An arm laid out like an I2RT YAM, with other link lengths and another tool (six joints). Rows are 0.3 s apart.
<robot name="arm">
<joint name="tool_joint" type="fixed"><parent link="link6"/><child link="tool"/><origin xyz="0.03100 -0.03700 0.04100" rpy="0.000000 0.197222 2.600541"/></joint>
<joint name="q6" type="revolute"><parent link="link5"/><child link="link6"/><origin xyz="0.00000 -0.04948 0.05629" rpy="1.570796 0.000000 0.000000"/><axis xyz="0 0 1"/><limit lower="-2.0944" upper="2.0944"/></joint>
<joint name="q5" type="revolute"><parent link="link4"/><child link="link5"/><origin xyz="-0.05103 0.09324 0.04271" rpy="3.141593 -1.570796 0.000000"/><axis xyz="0 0 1"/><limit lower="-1.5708" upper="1.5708"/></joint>
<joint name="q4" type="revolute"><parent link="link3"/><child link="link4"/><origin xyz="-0.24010 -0.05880 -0.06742" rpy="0.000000 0.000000 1.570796"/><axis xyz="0 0 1"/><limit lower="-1.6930" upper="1.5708"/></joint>
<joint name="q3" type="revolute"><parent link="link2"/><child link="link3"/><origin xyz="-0.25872 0.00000 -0.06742" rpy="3.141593 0.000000 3.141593"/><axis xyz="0 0 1"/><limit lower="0.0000" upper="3.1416"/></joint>
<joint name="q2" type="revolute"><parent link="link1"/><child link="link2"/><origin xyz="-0.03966 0.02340 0.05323" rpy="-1.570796 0.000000 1.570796"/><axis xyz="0 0 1"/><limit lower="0.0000" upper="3.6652"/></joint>
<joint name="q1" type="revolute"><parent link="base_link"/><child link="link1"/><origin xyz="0.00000 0.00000 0.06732" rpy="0.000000 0.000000 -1.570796"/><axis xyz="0 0 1"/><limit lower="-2.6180" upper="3.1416"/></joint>
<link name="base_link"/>
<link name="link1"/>
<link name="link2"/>
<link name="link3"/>
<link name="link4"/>
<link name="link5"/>
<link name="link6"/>
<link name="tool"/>
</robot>
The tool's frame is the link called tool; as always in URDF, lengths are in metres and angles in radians.
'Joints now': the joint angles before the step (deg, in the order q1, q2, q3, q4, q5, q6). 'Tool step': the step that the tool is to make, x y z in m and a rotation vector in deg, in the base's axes. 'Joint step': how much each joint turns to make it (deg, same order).
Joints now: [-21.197, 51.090, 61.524, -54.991, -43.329, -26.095]
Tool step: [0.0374, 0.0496, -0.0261, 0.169, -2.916, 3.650]
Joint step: [17.798, 0.234, -10.627, 21.247, 10.481, 12.163]
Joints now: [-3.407, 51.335, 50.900, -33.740, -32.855, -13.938]
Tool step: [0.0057, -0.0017, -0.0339, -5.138, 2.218, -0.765]
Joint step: [0.448, 1.478, -4.872, 2.316, 4.083, -4.102]
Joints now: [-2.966, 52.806, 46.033, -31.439, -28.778, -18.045]
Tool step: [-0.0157, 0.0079, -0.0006, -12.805, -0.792, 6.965]
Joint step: [0.085, -1.140, 2.120, -9.101, 3.226, -15.887]
